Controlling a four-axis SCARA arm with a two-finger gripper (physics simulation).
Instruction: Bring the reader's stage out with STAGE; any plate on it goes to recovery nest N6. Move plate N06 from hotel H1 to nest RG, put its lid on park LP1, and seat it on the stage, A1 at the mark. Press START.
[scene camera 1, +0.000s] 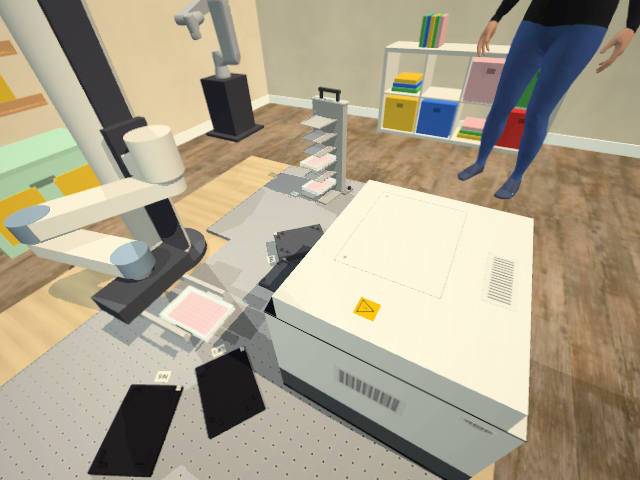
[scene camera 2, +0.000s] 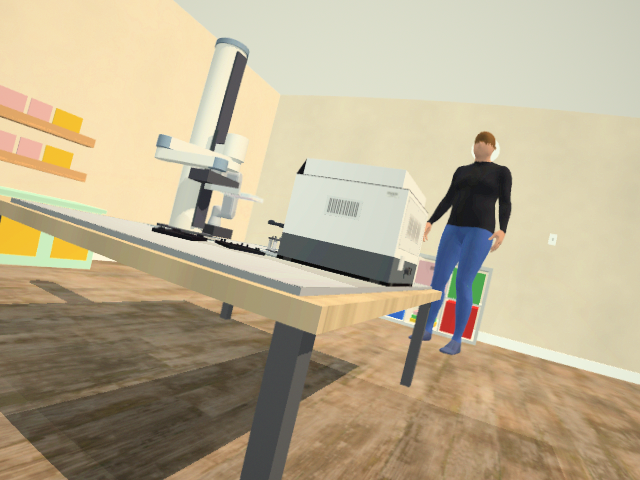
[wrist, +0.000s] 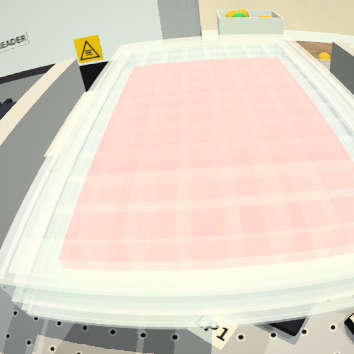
Scene:
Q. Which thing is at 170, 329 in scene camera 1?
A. My gripper.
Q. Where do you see my gripper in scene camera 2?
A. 248, 195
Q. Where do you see my gripper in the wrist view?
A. At 208, 64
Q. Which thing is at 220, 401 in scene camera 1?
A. A black LP1 pad.

